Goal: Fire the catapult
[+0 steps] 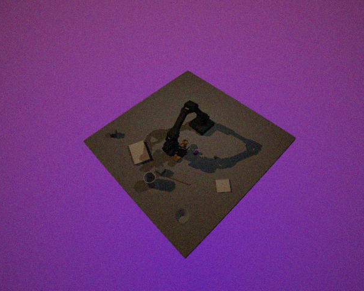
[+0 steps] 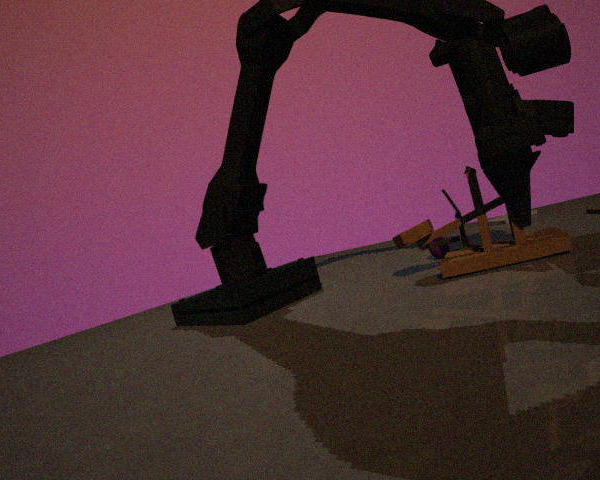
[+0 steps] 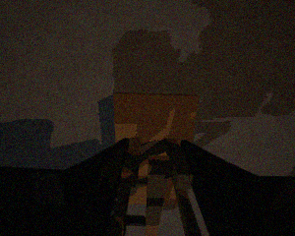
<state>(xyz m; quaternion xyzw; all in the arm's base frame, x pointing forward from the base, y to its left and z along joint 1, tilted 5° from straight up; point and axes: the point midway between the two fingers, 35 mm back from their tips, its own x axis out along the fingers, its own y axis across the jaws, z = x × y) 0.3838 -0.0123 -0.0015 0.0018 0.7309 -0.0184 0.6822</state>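
The ball is 12 cm behind my gripper tip, 12 cm to the left of it and 2 cm below it. Also, from my gripper tip: orange wooden catapult (6 cm behind, 2 cm to the left, 2 cm above); white mug (29 cm ahead, 1 cm to the right, 1 cm below); thin stick (16 cm ahead, 14 cm to the left, 3 cm below).
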